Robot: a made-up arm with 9 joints. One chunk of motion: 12 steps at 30 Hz.
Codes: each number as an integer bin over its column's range. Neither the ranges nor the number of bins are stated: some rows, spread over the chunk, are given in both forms.
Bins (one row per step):
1: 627 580 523 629 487 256
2: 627 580 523 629 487 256
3: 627 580 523 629 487 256
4: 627 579 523 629 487 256
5: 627 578 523 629 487 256
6: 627 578 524 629 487 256
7: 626 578 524 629 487 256
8: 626 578 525 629 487 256
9: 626 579 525 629 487 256
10: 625 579 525 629 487 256
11: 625 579 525 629 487 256
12: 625 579 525 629 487 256
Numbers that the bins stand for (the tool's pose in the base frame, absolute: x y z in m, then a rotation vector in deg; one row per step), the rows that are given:
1: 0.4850 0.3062 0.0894 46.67 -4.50 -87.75
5: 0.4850 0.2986 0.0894 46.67 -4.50 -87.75
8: 0.4812 0.2986 0.0970 46.67 -4.50 -87.75
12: 0.4774 0.3024 0.0970 46.67 -4.50 -87.75
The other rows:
2: 0.4850 0.3062 0.0894 46.67 -4.50 -87.75
3: 0.4850 0.3062 0.0894 46.67 -4.50 -87.75
4: 0.4850 0.3024 0.0894 46.67 -4.50 -87.75
6: 0.4850 0.2986 0.0932 46.67 -4.50 -87.75
7: 0.4812 0.2986 0.0932 46.67 -4.50 -87.75
9: 0.4812 0.3024 0.0970 46.67 -4.50 -87.75
10: 0.4774 0.3024 0.0970 46.67 -4.50 -87.75
11: 0.4774 0.3024 0.0970 46.67 -4.50 -87.75

